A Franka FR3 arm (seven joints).
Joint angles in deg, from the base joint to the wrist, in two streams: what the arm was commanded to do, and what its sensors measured. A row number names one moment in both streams.
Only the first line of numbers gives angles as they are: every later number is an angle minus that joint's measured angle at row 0.
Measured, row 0: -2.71, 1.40, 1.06, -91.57, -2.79, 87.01, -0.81
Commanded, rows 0 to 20: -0.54, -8.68, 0.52, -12.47, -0.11, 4.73, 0.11; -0.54, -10.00, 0.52, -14.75, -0.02, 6.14, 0.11; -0.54, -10.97, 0.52, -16.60, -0.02, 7.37, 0.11; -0.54, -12.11, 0.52, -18.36, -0.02, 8.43, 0.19; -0.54, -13.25, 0.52, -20.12, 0.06, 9.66, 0.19; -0.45, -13.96, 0.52, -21.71, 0.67, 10.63, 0.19; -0.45, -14.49, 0.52, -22.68, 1.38, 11.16, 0.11; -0.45, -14.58, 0.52, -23.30, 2.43, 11.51, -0.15; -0.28, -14.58, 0.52, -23.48, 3.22, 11.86, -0.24; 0.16, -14.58, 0.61, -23.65, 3.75, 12.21, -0.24; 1.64, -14.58, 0.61, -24.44, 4.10, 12.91, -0.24; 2.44, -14.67, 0.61, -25.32, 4.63, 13.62, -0.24; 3.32, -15.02, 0.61, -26.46, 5.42, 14.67, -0.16; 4.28, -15.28, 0.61, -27.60, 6.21, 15.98, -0.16; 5.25, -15.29, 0.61, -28.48, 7.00, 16.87, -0.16; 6.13, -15.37, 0.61, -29.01, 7.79, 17.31, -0.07; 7.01, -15.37, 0.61, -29.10, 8.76, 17.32, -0.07; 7.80, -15.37, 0.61, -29.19, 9.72, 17.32, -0.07; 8.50, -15.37, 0.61, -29.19, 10.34, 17.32, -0.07; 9.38, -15.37, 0.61, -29.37, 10.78, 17.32, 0.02; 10.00, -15.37, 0.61, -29.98, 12.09, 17.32, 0.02
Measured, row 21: 8.67, -13.23, 0.70, -26.93, 9.39, 15.75, 0.02
